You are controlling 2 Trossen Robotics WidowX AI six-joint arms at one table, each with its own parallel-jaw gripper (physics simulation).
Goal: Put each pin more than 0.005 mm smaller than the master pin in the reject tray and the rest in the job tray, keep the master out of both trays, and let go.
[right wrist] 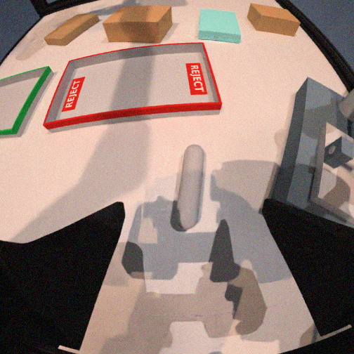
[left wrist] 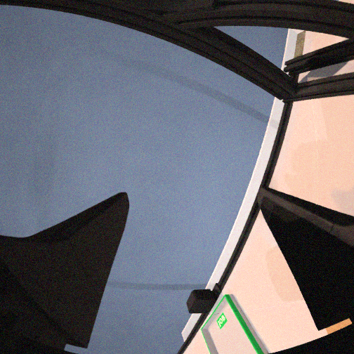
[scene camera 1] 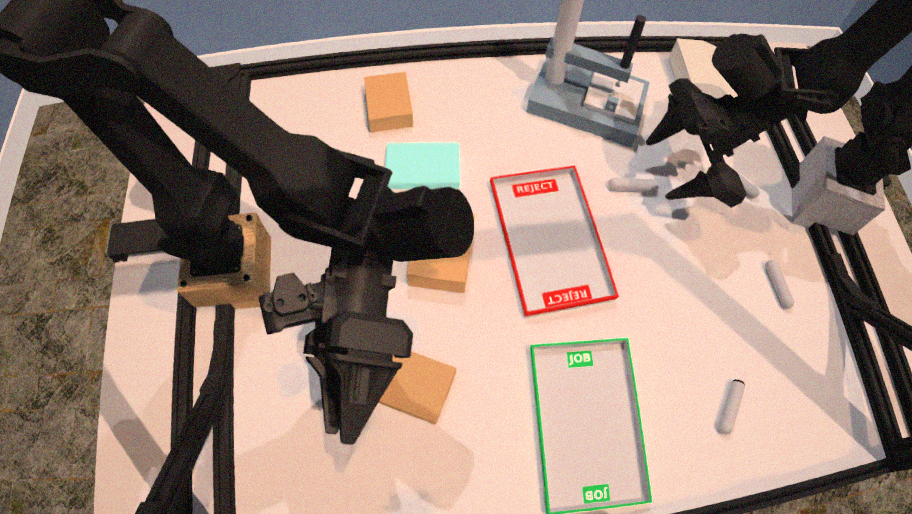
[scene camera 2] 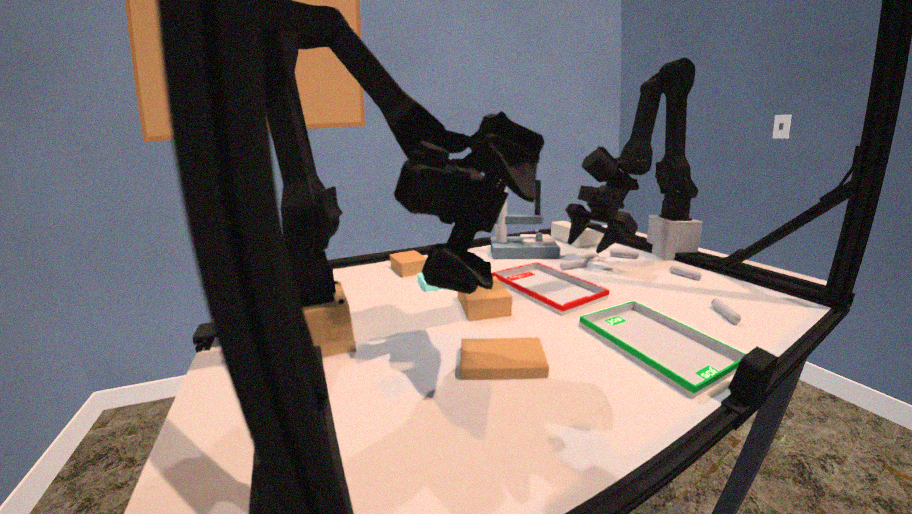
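Observation:
A pale pin lies on the table right of the red reject tray. My right gripper is open above the table near it, nothing between the fingers. A second pin is partly hidden by that gripper in scene camera 1. A third pin and a pin with a dark end lie farther toward the front. The green job tray holds no pin, nor does the reject tray. My left gripper is open and empty, at the left.
A blue-grey gauge stand is at the back, close to my right gripper. A cream box is behind that gripper. Orange blocks and a turquoise block lie left of the trays.

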